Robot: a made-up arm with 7 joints. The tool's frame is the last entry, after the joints. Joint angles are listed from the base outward. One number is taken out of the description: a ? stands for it. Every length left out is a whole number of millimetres.
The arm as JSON. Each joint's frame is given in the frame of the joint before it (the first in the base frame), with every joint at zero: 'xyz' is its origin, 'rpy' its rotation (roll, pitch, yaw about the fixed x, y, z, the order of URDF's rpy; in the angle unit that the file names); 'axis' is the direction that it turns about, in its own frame. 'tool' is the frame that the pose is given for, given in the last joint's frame.
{
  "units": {
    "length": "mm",
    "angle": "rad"
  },
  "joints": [
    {
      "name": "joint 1",
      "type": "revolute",
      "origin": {
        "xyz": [
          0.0,
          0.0,
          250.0
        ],
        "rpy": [
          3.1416,
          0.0,
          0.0
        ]
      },
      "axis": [
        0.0,
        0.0,
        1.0
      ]
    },
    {
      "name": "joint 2",
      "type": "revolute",
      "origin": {
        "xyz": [
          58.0,
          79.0,
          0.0
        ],
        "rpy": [
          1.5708,
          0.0,
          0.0
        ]
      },
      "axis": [
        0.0,
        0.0,
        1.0
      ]
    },
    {
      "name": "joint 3",
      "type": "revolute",
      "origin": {
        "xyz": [
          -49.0,
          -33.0,
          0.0
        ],
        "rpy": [
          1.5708,
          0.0,
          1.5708
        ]
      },
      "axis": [
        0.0,
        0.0,
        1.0
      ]
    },
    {
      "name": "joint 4",
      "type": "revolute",
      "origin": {
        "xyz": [
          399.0,
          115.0,
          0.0
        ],
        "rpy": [
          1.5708,
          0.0,
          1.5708
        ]
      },
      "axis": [
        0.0,
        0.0,
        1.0
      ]
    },
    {
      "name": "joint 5",
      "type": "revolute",
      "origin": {
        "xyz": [
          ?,
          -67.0,
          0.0
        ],
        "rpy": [
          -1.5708,
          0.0,
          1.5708
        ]
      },
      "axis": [
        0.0,
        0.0,
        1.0
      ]
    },
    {
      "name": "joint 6",
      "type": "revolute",
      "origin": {
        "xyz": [
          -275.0,
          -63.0,
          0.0
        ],
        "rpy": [
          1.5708,
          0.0,
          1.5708
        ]
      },
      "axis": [
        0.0,
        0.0,
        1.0
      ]
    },
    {
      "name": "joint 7",
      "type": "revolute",
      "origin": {
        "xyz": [
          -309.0,
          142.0,
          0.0
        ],
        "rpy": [
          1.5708,
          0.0,
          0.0
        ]
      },
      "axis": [
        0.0,
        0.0,
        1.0
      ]
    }
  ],
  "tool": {
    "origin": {
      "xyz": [
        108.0,
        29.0,
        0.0
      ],
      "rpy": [
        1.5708,
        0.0,
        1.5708
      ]
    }
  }
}
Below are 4 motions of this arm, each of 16 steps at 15 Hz.
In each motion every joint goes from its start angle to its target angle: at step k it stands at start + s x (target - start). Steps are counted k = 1, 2, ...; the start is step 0. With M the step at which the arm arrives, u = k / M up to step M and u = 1 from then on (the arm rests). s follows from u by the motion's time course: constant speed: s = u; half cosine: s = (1 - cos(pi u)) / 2; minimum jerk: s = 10 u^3 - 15 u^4 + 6 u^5.
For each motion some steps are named. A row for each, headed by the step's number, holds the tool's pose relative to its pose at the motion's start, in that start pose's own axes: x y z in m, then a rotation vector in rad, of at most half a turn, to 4 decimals.
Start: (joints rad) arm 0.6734 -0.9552 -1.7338 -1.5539 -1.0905 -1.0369 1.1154
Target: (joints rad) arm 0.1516 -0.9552 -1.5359 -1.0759 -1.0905 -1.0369 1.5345
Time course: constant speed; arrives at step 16
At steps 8, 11, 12, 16:
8: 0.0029 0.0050 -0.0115 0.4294 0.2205 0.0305
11: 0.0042 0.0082 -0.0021 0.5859 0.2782 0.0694
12: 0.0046 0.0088 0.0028 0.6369 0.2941 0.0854
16: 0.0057 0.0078 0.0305 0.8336 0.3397 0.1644

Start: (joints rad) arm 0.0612 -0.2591 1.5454 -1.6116 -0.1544 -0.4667 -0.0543
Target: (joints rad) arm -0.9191 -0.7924 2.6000 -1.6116 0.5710 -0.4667 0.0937
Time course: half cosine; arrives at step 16
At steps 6, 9, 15, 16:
6: 0.3636 0.1938 -0.0304 0.2809 -0.6043 -0.1821
9: 0.6804 0.3181 0.1863 0.6082 -1.1220 -0.4807
15: 0.8817 0.1934 0.6694 1.1109 -1.6960 -1.0929
16: 0.8822 0.1854 0.6804 1.1236 -1.7074 -1.1111

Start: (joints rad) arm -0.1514 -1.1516 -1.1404 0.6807 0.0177 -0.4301 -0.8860
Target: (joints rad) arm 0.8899 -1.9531 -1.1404 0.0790 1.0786 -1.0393 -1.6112
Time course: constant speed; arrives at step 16
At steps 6, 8, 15, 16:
6: 0.0239 -0.1837 -0.2464 -0.5843 -0.7861 0.2846
8: 0.0658 -0.2783 -0.3154 -0.7673 -1.0490 0.4220
15: 0.3613 -0.6614 -0.4075 -1.3364 -1.9599 1.0337
16: 0.4198 -0.7124 -0.3967 -1.4068 -2.0888 1.1334

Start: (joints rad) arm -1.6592 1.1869 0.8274 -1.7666 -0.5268 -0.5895 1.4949
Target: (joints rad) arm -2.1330 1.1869 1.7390 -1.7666 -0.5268 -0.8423 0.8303
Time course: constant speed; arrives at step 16
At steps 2, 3, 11, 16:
2: -0.0166 -0.0177 0.0487 0.0185 -0.1419 -0.0365
3: -0.0259 -0.0259 0.0719 0.0278 -0.2124 -0.0546
11: -0.1155 -0.0772 0.2252 0.1078 -0.7618 -0.2029
16: -0.1747 -0.0982 0.2910 0.1661 -1.0852 -0.3076

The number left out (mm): -131.0
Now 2 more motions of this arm.
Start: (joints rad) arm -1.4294 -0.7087 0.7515 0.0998 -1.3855 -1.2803 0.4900
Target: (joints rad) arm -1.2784 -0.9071 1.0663 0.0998 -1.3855 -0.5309 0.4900
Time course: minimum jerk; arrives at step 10
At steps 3, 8, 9, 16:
3: 0.0182 0.0266 0.0005 0.1137 -0.0483 0.0416
8: 0.0901 0.1558 0.0568 0.5820 -0.2880 0.3048
9: 0.0931 0.1636 0.0627 0.6074 -0.3028 0.3251
16: 0.0936 0.1650 0.0638 0.6117 -0.3053 0.3286

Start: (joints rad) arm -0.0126 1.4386 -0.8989 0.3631 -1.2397 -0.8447 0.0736
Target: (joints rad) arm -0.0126 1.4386 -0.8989 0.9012 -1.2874 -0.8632 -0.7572
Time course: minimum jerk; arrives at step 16
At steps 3, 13, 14, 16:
3: -0.0077 0.0104 -0.0002 0.0241 -0.0326 -0.0026
13: -0.1426 0.2076 0.0257 0.4313 -0.6291 -0.2172
14: -0.1469 0.2150 0.0278 0.4437 -0.6499 -0.2307
16: -0.1490 0.2186 0.0288 0.4497 -0.6601 -0.2375

